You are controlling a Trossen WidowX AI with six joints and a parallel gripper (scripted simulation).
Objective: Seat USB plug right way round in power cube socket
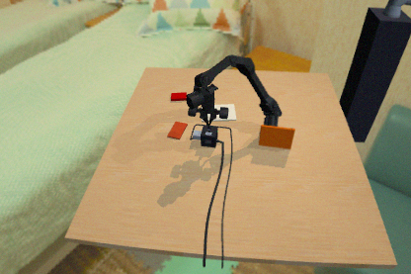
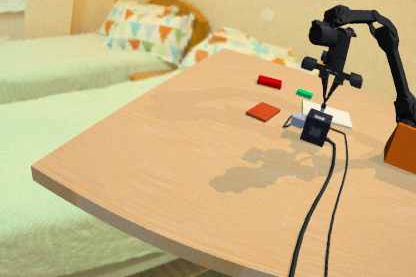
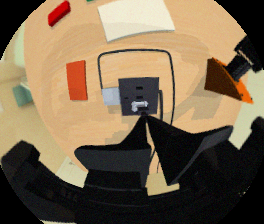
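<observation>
My gripper tip is 20 mm above the USB plug. Round my gripper tip: grey USB socket (60 mm below); orange-red tile (180 mm ahead, 80 mm to the right, 130 mm below); white sheet (30 mm behind, 250 mm to the right, 130 mm below).
</observation>
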